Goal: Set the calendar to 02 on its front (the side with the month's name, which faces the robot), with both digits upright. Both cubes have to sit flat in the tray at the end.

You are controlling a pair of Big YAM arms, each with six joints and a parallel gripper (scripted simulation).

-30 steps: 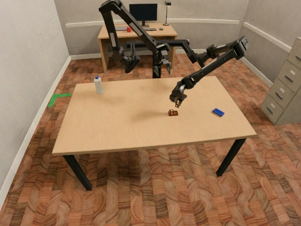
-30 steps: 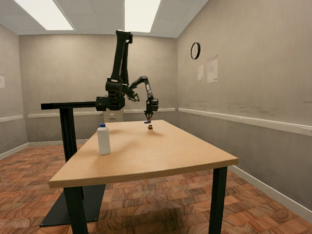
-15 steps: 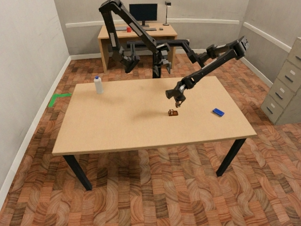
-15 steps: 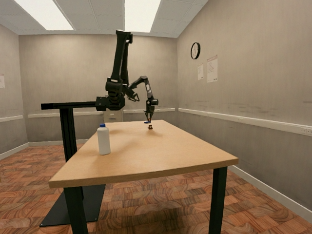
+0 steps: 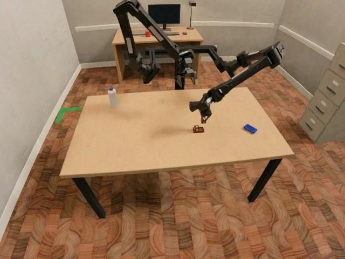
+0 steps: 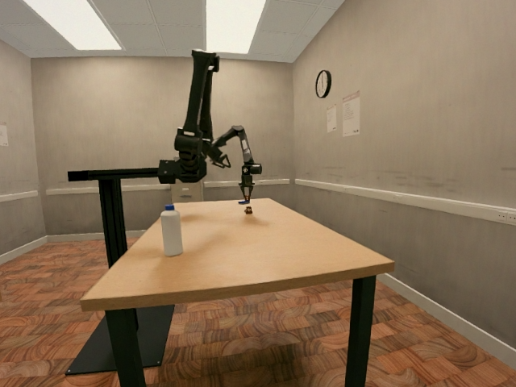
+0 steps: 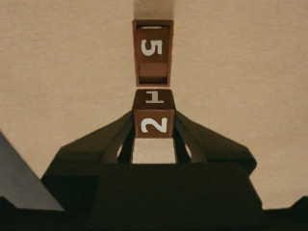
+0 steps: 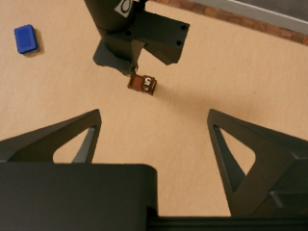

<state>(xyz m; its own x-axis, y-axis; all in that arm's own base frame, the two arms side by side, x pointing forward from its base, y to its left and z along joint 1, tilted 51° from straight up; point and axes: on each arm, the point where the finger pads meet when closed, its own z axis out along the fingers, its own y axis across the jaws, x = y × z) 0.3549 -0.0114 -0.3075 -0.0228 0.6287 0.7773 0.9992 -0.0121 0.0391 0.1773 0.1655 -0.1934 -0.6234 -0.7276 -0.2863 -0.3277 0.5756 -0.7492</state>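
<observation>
The brown calendar tray is 9 cm below my left hand and 3 cm to the right of it. Round my left hand: flat blue block (35 cm to the left, 9 cm below, 5 cm ahead).
</observation>
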